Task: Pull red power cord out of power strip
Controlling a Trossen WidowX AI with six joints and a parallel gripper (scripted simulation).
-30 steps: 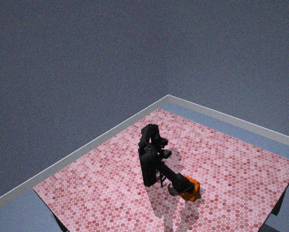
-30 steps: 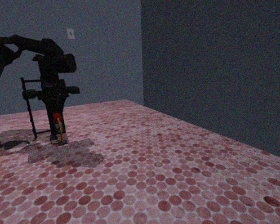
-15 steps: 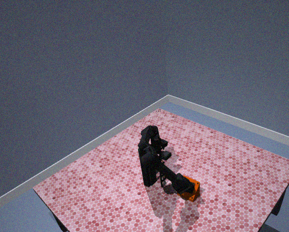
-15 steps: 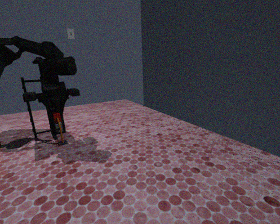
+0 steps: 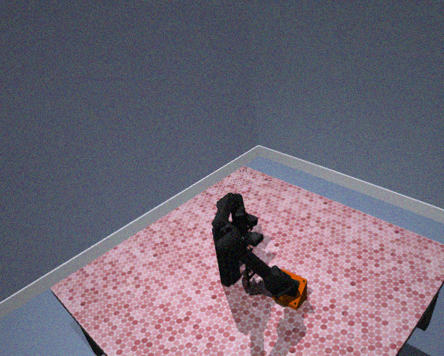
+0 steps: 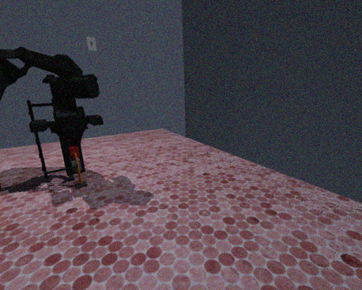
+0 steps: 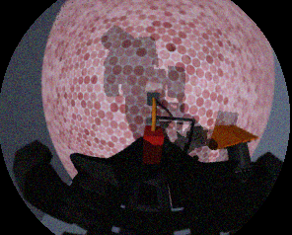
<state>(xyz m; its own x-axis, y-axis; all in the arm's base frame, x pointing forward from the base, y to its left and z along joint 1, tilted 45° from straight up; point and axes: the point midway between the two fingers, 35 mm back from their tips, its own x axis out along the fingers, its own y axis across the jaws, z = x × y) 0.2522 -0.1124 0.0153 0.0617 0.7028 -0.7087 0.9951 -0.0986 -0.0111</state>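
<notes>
My gripper tip is now 30 mm to the right of the red plug.
</notes>
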